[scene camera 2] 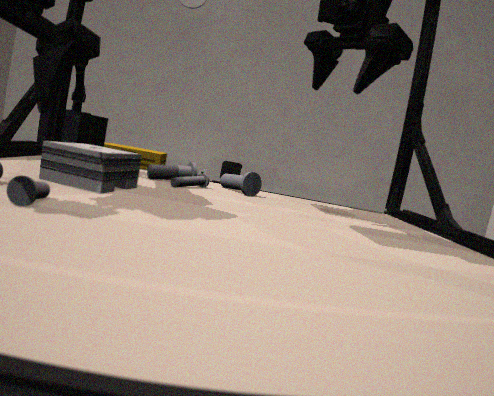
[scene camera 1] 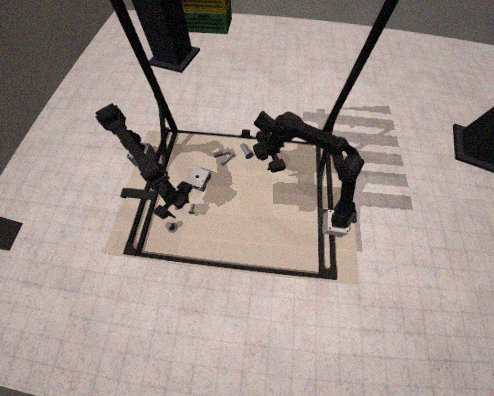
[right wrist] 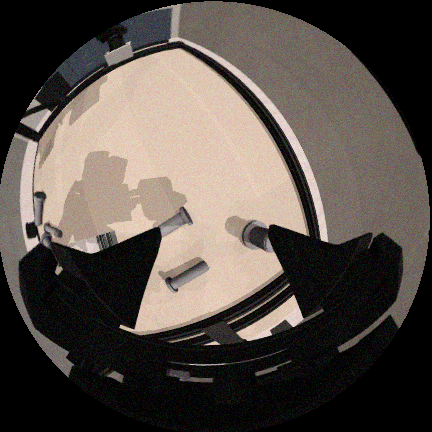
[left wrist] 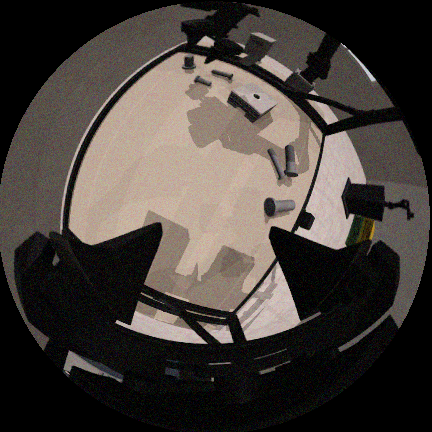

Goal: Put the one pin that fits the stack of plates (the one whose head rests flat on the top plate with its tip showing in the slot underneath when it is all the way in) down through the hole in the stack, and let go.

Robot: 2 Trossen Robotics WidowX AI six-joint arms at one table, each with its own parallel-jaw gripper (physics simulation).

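The stack of plates (scene camera 1: 201, 181) (scene camera 2: 75, 167) (left wrist: 245, 102) lies flat; its round hole shows dark on top in scene camera 1 and the left wrist view. My right gripper (scene camera 1: 176, 211) (right wrist: 215, 231) is open and empty, above two lying pins: a short one (left wrist: 203, 80) (right wrist: 176, 223) and a longer one (left wrist: 220, 74) (right wrist: 189, 274). A wide pin (scene camera 1: 172, 226) (left wrist: 188, 61) (right wrist: 257, 235) stands on its head. Three more pins (left wrist: 275, 162) (left wrist: 290, 159) (left wrist: 285, 205) lie beyond the stack. My left gripper (scene camera 1: 266, 159) (scene camera 2: 336, 91) (left wrist: 217, 230) is open and empty, high above the table.
A black frame (scene camera 1: 230, 265) borders the table. A small black block (scene camera 1: 245, 133) (left wrist: 306, 220) is at the table's far edge, near the wide lying pin (scene camera 1: 246, 150) (scene camera 2: 241, 183). Yellow and green crates (scene camera 1: 207, 20) are on the floor beyond.
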